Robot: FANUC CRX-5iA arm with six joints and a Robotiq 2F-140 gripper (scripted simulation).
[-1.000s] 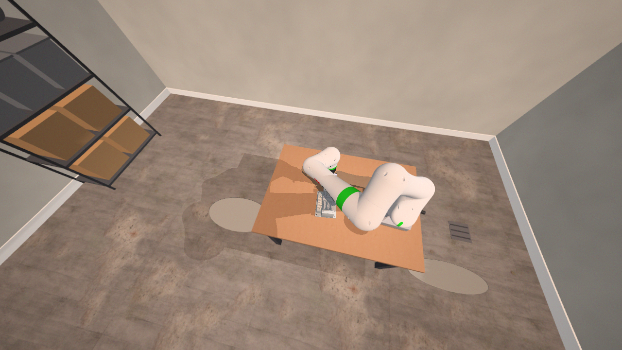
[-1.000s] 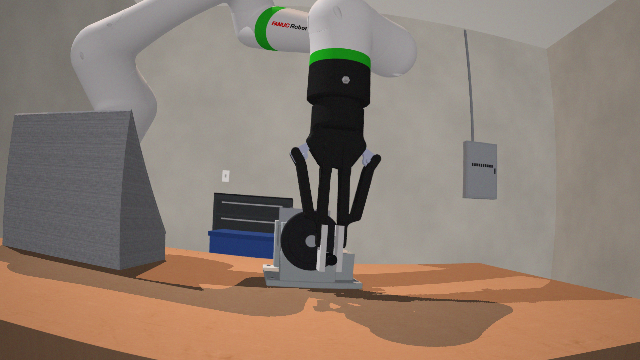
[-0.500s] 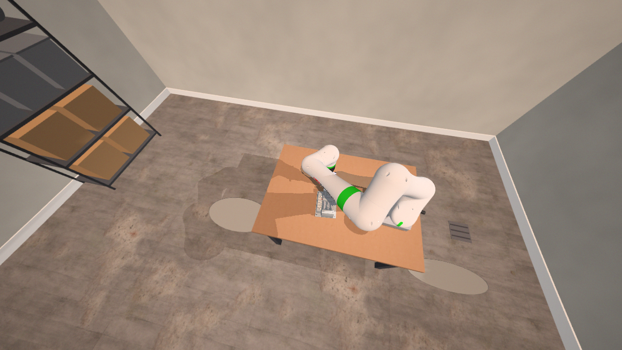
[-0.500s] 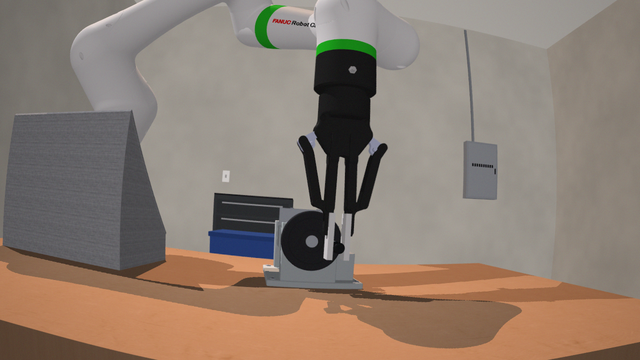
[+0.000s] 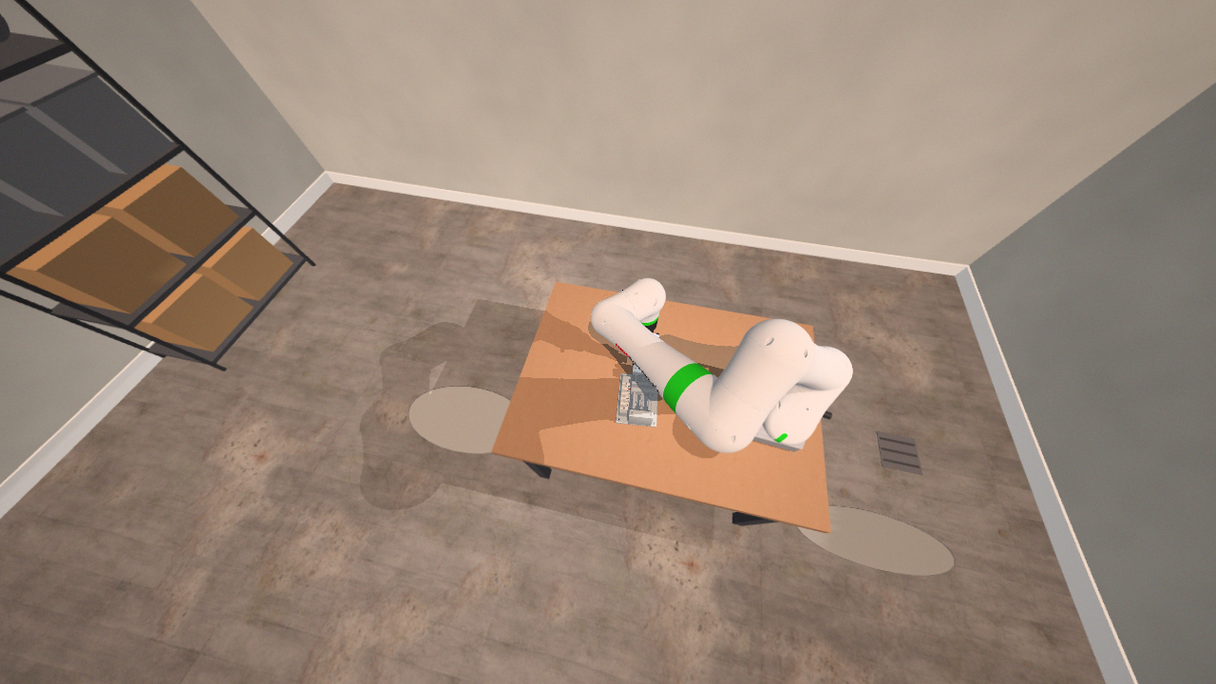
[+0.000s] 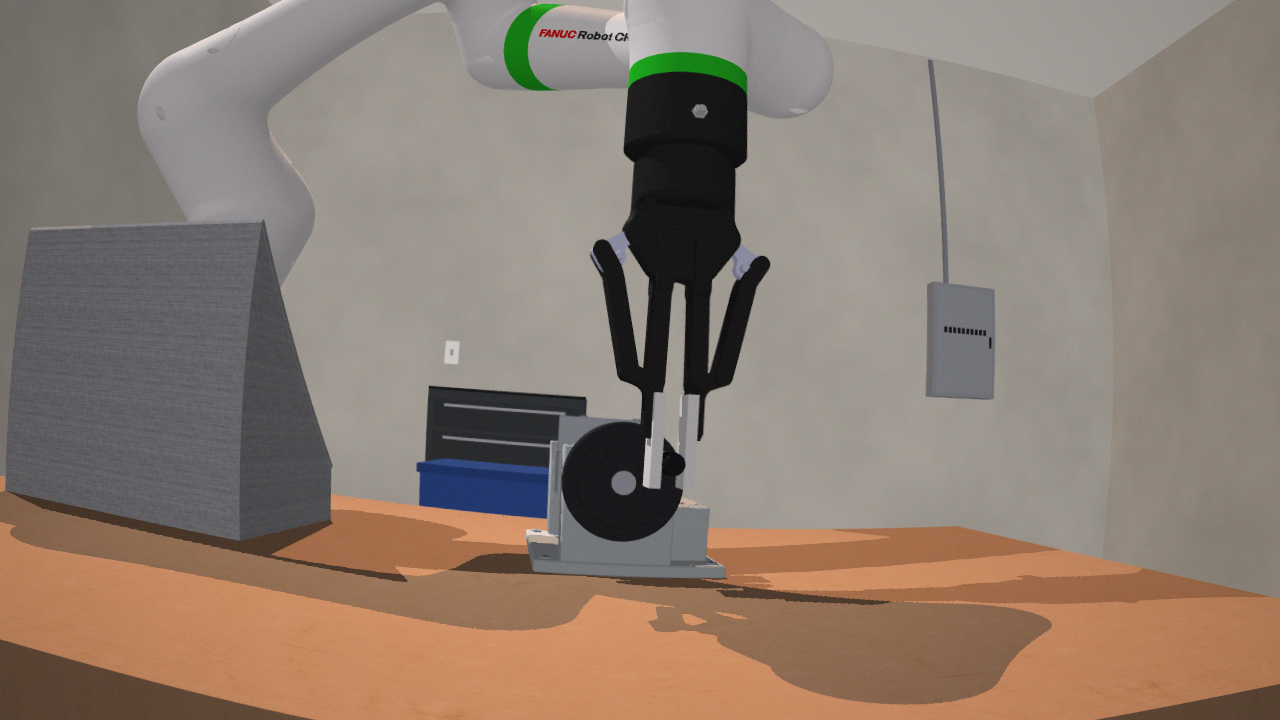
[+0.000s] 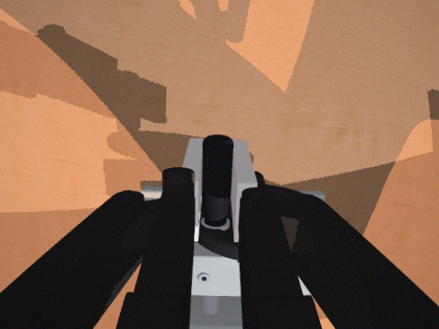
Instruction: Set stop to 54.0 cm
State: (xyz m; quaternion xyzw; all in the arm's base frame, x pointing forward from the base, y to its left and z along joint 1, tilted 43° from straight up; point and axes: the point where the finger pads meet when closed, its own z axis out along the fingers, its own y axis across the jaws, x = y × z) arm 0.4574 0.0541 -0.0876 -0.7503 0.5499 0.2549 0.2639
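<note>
Now: hand 10 mm past the black handwheel, 20 mm to the right of it and 20 mm above it. Also, from my hand: sliding stop block 50 mm behind, 120 mm to the left, 20 mm below; black crank knob 20 mm below.
</note>
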